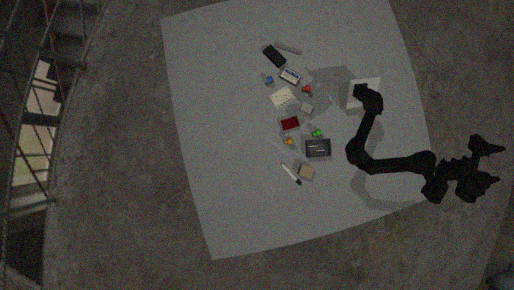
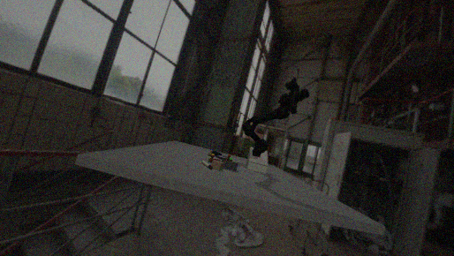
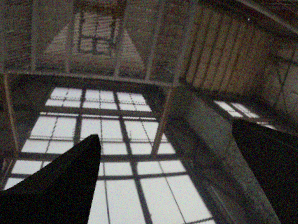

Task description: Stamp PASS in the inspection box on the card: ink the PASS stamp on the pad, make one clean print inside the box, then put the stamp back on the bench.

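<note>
My gripper tip is 66 cm above the green-knobbed stamp, 29 cm short of it and 15 cm to the left of it. Also, from my gripper tip: tan block 65 cm below, 37 cm ahead, 1 cm to the left; dark tray 66 cm below, 29 cm ahead, 8 cm to the right; marker 67 cm below, 42 cm ahead, 3 cm to the left.
</note>
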